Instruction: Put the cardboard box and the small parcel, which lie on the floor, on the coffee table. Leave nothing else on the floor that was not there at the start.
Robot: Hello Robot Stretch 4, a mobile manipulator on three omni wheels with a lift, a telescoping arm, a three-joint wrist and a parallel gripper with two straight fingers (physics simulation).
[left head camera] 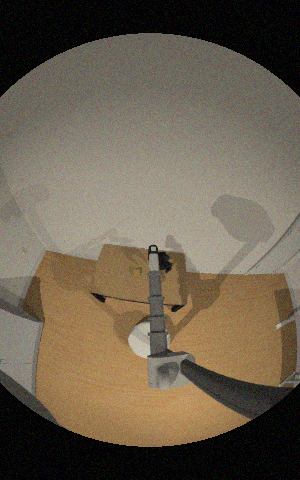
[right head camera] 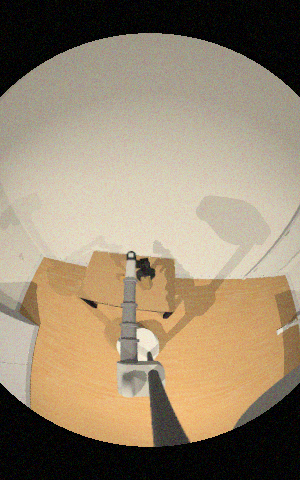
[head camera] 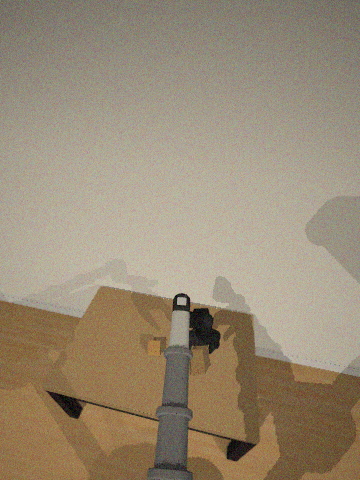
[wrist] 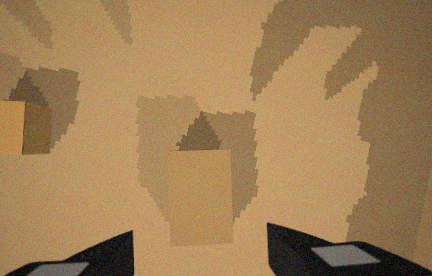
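Seen in the pictures: gripper, between the fingertips: (right head camera: 145, 279) (head camera: 199, 352) (wrist: 201, 247); robot's base, origin of its link: (left head camera: 148, 338) (right head camera: 138, 345).
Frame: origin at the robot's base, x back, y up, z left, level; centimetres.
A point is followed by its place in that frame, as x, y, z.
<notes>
The cardboard box (head camera: 199, 361) @[-55.7, 47.2, -9.7] (right head camera: 146, 283) @[-55.6, 47.3, -9.8] (wrist: 201, 197) @[-56.5, 47.2, -8.7], a plain tan block, stands on the coffee table (head camera: 110, 375) @[-48.8, 42.2, 28.9] (left head camera: 115, 285) @[-49.0, 42.2, 29.8] (right head camera: 100, 287) @[-52.7, 42.3, 32.8] (wrist: 300, 160) @[-61.0, 42.2, -20.0]. The small parcel (head camera: 153, 347) @[-60.3, 47.2, 11.5] (wrist: 11, 127) @[-61.3, 47.2, 9.6], more orange, stands on the table to the left of the box; the left edge of the wrist view cuts it off. My gripper (head camera: 204, 346) (wrist: 201, 247) @[-55.3, 56.9, -8.7] is open and empty. Its fingers are wide apart above the box, with a gap on both sides of it in the wrist view. The arm hides part of the table top in the head views.
A wall (head camera: 175, 150) @[-93.8, 125.7, 5.9] stands behind the table. The extended arm (head camera: 175, 382) @[-31.5, 90.3, 0.2] (left head camera: 156, 300) @[-24.0, 90.6, -0.2] (right head camera: 129, 300) @[-27.4, 90.3, -0.5] reaches over the table's front edge. The round white base (left head camera: 140, 340) @[0.7, 18.7, 8.3] (right head camera: 148, 340) @[-5.8, 18.7, -10.3] is on the floor before the table. Pale furniture (left head camera: 17, 335) @[25.2, 43.5, 134.0] (right head camera: 15, 360) stands at the left.
</notes>
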